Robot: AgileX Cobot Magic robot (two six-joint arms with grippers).
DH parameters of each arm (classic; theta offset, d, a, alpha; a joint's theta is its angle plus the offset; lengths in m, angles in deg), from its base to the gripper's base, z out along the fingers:
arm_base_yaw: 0 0.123 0 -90
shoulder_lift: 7.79 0 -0.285 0
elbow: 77.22 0 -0.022 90
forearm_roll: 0 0.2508 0 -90
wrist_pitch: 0 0 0.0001 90
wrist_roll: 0 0.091 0 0
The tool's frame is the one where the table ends.
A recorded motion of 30 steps. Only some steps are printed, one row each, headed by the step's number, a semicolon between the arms.
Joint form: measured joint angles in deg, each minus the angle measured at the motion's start. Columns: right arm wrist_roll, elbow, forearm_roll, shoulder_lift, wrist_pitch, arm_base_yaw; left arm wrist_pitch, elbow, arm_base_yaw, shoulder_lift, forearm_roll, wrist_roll.
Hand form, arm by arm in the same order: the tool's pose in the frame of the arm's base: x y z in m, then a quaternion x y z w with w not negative. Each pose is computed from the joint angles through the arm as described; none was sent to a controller.
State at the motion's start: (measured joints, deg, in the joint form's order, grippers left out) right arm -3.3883 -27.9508 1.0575 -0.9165 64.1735 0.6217; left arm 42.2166 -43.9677 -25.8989 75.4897 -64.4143 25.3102
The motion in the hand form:
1: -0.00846 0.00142 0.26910 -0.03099 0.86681 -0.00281 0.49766; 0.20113 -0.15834 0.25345 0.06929 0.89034 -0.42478 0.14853
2: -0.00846 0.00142 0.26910 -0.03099 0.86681 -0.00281 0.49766; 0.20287 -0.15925 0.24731 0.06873 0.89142 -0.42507 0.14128
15: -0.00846 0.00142 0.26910 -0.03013 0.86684 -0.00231 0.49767; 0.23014 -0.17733 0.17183 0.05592 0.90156 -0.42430 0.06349
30: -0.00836 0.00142 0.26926 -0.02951 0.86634 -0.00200 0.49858; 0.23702 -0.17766 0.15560 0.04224 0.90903 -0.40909 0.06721
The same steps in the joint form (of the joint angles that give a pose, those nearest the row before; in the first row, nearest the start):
1: 0.00 0.00 0.00 0.00 0.00 0.00; 0.00 0.75 0.26 0.87 -1.09 1.72
2: 0.00 0.00 0.00 0.00 0.00 0.00; 0.11 1.17 0.38 2.03 -2.20 3.15
15: 0.11 0.00 0.00 0.00 0.00 0.00; 0.68 1.70 0.37 19.69 -14.45 18.73
30: 0.19 0.00 0.00 0.00 -0.12 0.00; -1.97 1.70 0.37 22.89 -16.78 21.40

